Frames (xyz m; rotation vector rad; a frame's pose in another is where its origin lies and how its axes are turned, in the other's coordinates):
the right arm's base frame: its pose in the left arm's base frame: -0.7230 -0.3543 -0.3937 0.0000 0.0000 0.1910
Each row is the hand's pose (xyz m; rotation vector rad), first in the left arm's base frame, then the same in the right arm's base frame.
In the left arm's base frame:
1: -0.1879 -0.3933 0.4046 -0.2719 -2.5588 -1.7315
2: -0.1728 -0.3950 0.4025 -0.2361 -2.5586 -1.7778
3: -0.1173 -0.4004 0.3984 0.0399 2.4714 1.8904
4: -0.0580 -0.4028 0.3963 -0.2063 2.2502 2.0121
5: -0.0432 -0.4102 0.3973 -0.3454 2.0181 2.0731
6: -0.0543 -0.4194 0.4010 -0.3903 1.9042 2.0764
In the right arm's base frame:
1: 0.5180 -0.1399 0.7983 0.5104 2.5005 1.7154
2: 0.5325 -0.1444 0.7962 0.4681 2.4667 1.7317
3: 0.5859 -0.1602 0.7921 0.2658 2.3709 1.8121
4: 0.6437 -0.1739 0.7900 0.0089 2.1774 1.9139
5: 0.6568 -0.1839 0.7910 -0.1458 1.9668 1.9571
6: 0.6442 -0.1909 0.7947 -0.1994 1.8623 1.9525

